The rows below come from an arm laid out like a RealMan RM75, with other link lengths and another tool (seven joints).
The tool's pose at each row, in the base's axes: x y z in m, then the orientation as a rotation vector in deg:
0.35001 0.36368 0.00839 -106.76 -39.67 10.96
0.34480 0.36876 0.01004 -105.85 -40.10 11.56
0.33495 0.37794 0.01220 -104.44 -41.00 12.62
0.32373 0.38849 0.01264 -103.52 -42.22 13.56
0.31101 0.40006 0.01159 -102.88 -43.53 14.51
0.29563 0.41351 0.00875 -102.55 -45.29 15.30
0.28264 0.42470 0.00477 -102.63 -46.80 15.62
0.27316 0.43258 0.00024 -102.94 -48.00 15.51
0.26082 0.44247 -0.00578 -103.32 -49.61 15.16
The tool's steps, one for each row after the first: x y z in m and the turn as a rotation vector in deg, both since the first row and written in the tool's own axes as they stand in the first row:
-0.00118 -0.00464 0.00572 0.86 -0.54 -0.27
-0.00382 -0.01246 0.01658 2.15 -1.58 -0.77
-0.00716 -0.01958 0.02983 2.86 -2.78 -1.39
-0.01145 -0.02616 0.04516 3.29 -4.06 -1.99
-0.01724 -0.03258 0.06389 3.26 -5.50 -2.84
-0.02251 -0.03654 0.08021 2.83 -6.52 -3.63
-0.02683 -0.03791 0.09254 2.18 -7.10 -4.35
-0.03267 -0.03948 0.10834 1.31 -7.75 -5.42

